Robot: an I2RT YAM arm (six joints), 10 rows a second.
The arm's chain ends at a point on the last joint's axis. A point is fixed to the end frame.
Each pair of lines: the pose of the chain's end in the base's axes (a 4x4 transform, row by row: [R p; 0 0 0 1], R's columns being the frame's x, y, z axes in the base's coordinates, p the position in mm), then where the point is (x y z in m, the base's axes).
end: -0.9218 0.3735 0.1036 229.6; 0.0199 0.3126 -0.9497 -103.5; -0.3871 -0.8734 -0.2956 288.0; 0 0 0 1
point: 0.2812 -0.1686 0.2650
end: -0.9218 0.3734 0.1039 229.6; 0.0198 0.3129 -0.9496 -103.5; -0.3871 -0.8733 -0.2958 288.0; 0 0 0 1
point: 0.2813 -0.1686 0.2650
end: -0.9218 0.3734 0.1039 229.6; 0.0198 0.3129 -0.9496 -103.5; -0.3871 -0.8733 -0.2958 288.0; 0 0 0 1
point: 0.2813 -0.1686 0.2650
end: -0.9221 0.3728 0.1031 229.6; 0.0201 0.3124 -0.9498 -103.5; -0.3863 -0.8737 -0.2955 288.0; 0 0 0 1
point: 0.2812 -0.1687 0.2650
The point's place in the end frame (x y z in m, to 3 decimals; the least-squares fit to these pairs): -0.040 0.019 0.074
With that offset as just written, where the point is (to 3 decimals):
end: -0.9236 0.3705 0.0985 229.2; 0.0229 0.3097 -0.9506 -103.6; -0.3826 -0.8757 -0.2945 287.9; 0 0 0 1
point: 0.280 -0.169 0.265
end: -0.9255 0.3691 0.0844 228.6; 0.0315 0.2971 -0.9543 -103.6; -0.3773 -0.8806 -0.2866 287.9; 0 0 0 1
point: 0.279 -0.170 0.265
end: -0.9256 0.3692 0.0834 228.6; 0.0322 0.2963 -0.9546 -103.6; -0.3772 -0.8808 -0.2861 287.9; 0 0 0 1
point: 0.279 -0.170 0.265
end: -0.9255 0.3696 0.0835 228.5; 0.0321 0.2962 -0.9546 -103.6; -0.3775 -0.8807 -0.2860 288.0; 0 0 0 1
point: 0.279 -0.170 0.265
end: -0.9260 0.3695 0.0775 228.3; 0.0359 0.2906 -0.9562 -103.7; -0.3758 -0.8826 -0.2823 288.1; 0 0 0 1
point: 0.278 -0.170 0.265
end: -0.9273 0.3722 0.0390 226.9; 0.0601 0.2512 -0.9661 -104.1; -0.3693 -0.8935 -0.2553 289.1; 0 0 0 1
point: 0.274 -0.173 0.268
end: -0.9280 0.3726 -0.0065 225.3; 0.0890 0.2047 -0.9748 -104.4; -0.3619 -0.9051 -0.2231 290.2; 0 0 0 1
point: 0.269 -0.176 0.271
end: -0.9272 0.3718 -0.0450 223.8; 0.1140 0.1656 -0.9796 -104.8; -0.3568 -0.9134 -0.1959 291.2; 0 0 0 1
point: 0.265 -0.179 0.274
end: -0.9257 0.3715 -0.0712 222.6; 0.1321 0.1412 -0.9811 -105.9; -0.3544 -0.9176 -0.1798 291.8; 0 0 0 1
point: 0.261 -0.181 0.275
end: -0.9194 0.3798 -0.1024 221.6; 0.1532 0.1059 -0.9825 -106.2; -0.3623 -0.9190 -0.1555 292.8; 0 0 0 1
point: 0.258 -0.183 0.278
